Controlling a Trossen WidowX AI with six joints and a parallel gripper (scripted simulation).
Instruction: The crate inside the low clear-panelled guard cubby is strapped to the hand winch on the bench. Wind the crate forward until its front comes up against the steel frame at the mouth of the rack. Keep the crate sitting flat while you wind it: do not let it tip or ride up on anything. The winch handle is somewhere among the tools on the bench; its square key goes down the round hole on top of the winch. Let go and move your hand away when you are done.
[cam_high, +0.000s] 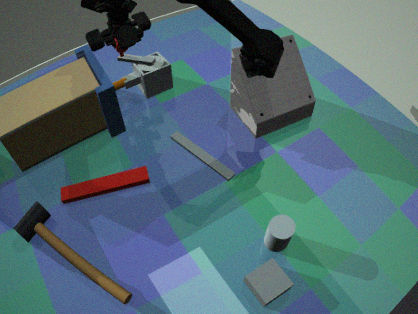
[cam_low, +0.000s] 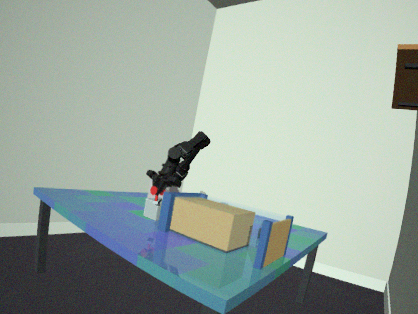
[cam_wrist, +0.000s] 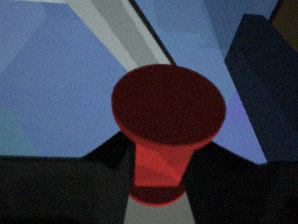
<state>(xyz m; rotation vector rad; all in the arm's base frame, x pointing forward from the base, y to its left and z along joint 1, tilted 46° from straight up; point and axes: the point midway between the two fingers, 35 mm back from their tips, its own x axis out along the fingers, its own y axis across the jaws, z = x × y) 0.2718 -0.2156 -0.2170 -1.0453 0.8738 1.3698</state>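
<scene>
My gripper tip is 4 cm to the right of the crank handle, 3 cm past it and 3 cm above it. The rest, counted from my gripper tip: grey flat bar 41 cm to the left, 13 cm below, 8 cm behind; red knob 2 cm to the left; grey winch 10 cm below, 9 cm behind, 8 cm to the left.
</scene>
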